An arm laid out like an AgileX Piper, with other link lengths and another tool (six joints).
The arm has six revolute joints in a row. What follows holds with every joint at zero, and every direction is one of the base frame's. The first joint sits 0.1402 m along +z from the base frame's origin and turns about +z. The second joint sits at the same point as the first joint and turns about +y. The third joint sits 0.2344 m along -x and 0.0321 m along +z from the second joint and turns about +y. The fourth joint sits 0.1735 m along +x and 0.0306 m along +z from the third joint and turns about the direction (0.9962, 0, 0.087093). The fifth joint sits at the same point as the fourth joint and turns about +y. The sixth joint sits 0.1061 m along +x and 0.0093 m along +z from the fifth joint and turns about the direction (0.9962, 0, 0.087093). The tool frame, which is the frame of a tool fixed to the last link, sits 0.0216 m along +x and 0.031 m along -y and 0.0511 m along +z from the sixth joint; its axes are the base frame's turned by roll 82.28, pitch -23 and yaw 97.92 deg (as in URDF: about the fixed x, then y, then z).
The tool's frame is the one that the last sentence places.
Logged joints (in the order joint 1, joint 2, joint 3, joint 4, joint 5, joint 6), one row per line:
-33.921 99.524 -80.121 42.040 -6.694 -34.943
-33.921 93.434 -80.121 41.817 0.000 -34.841
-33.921 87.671 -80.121 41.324 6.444 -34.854
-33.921 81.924 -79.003 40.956 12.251 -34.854
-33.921 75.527 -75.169 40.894 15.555 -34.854
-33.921 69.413 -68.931 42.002 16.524 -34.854
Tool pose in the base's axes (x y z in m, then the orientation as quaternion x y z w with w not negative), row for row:
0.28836 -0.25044 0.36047 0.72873 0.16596 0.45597 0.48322
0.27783 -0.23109 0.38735 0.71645 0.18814 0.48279 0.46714
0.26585 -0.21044 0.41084 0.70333 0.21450 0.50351 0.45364
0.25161 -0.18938 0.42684 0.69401 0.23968 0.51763 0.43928
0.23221 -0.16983 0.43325 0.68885 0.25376 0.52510 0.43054
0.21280 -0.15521 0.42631 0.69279 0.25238 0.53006 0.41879
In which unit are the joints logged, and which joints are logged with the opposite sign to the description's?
The joints are logged in degrees. Opposite sign: none.
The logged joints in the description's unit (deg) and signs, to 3 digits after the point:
-33.921 99.524 -80.121 42.040 -6.694 -34.943
-33.921 93.434 -80.121 41.817 0.000 -34.841
-33.921 87.671 -80.121 41.324 6.444 -34.854
-33.921 81.924 -79.003 40.956 12.251 -34.854
-33.921 75.527 -75.169 40.894 15.555 -34.854
-33.921 69.413 -68.931 42.002 16.524 -34.854

